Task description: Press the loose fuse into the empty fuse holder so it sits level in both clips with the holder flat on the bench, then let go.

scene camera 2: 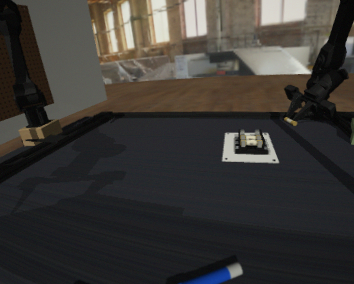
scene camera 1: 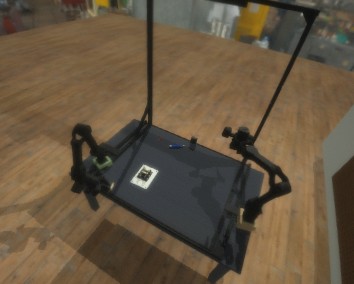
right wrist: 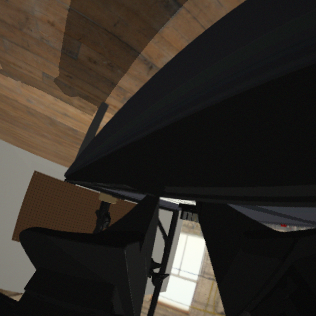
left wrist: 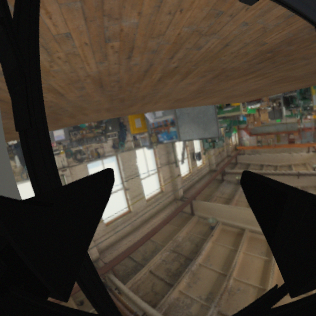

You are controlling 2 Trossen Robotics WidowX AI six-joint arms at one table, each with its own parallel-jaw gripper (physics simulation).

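Places are measured from the left arm's base along level axes (x back, y right, z up), in metres.
Pixels of known places: left gripper, between the fingertips: (scene camera 1: 235,129) (right wrist: 165,269) (left wrist: 178,175); right gripper, between the fingertips: (scene camera 2: 289,118) (scene camera 1: 110,187); left arm's base, origin of its link: (scene camera 2: 38,124) (scene camera 1: 248,217) (right wrist: 105,200); right arm's base, origin of its link: (scene camera 1: 101,160).
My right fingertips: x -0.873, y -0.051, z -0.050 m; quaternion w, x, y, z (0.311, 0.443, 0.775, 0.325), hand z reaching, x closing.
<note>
For each thing: its top centre in the pictures, then the offset to it from my right fingertips.
- loose fuse, centre of its top: (scene camera 2: 290,119) (scene camera 1: 111,185) dy +0.012, dx +0.002, dz +0.001 m
- blue pen-like tool, centre of its top: (scene camera 1: 178,145) dy +0.535, dx +0.309, dz +0.001 m
- tiny red item, centre of its top: (scene camera 1: 159,139) dy +0.556, dx +0.142, dz -0.005 m
The black fuse holder (scene camera 1: 145,173) (scene camera 2: 251,143) stands on a white plate (scene camera 1: 142,184) (scene camera 2: 249,159); pale clips and a cream-coloured piece show on it. The loose fuse (scene camera 1: 112,185) (scene camera 2: 290,121), cream with gold ends, lies near the table edge on the right arm's side. My right gripper (scene camera 1: 106,186) (scene camera 2: 297,117) (right wrist: 177,194) is low at the fuse, its fingers partly apart. The fuse does not show between them in the right wrist view, where dark parts hide much. My left gripper (scene camera 1: 230,139) (left wrist: 178,175) is wide open and empty, raised far from the holder.
A blue pen-like tool (scene camera 1: 176,146) (scene camera 2: 210,276), a small black block (scene camera 1: 193,142) and a tiny red item (scene camera 1: 160,140) are at the table's far side in scene camera 1. Green (scene camera 1: 103,162) and tan (scene camera 1: 246,221) (scene camera 2: 40,133) blocks sit by the arms. A black frame (scene camera 1: 149,65) rises over the table.
</note>
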